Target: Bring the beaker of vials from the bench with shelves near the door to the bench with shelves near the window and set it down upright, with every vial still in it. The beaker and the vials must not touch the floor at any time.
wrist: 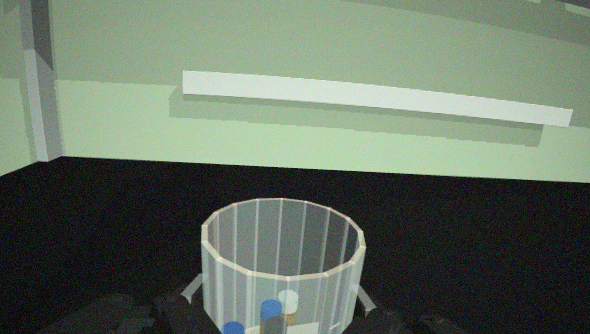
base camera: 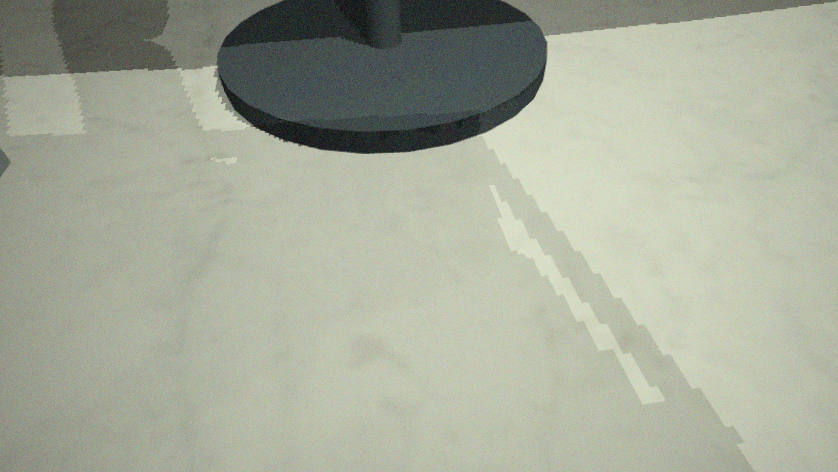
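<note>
A clear beaker stands upright at the bottom centre of the wrist view, its rim facing up. Several vials show through its wall: two with blue caps, one of them a blue-capped vial, one white-capped vial and one grey-capped. My gripper is shut on the beaker, with one finger pressed to each side of the wall. The beaker's base is hidden below the frame, so I cannot tell whether it touches the black surface. The beaker and gripper do not show in the base camera view.
A black bench top spreads behind the beaker up to a green wall. A white shelf runs along the wall above it, and a grey post stands at the left. In the base view, a round dark stool base stands on the floor ahead.
</note>
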